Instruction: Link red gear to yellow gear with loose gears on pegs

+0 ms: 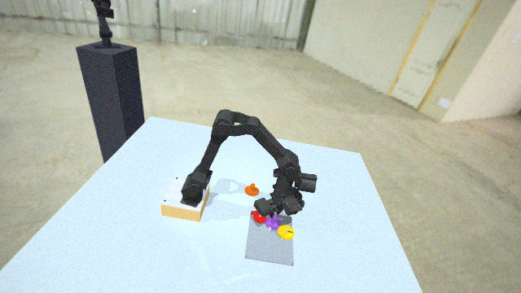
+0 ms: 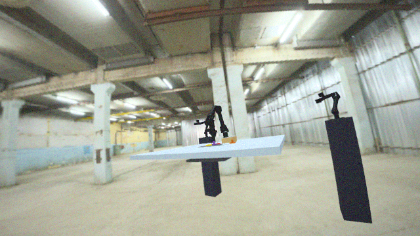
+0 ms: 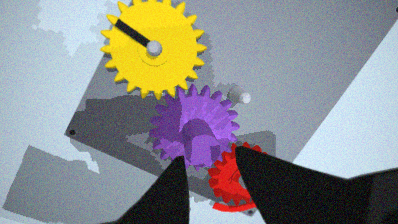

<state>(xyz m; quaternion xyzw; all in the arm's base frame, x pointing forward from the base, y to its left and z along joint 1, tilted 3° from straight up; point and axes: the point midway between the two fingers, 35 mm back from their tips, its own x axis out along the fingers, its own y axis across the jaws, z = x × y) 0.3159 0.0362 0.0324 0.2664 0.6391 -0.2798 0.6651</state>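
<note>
My gripper tip is 30 mm above the purple gear. From my gripper tip the other things lie so: orange gear 110 mm behind, 150 mm to the left, 40 mm below; yellow gear 60 mm ahead, 30 mm to the right, 40 mm below; red gear 50 mm behind, 10 mm to the left, 40 mm below.
</note>
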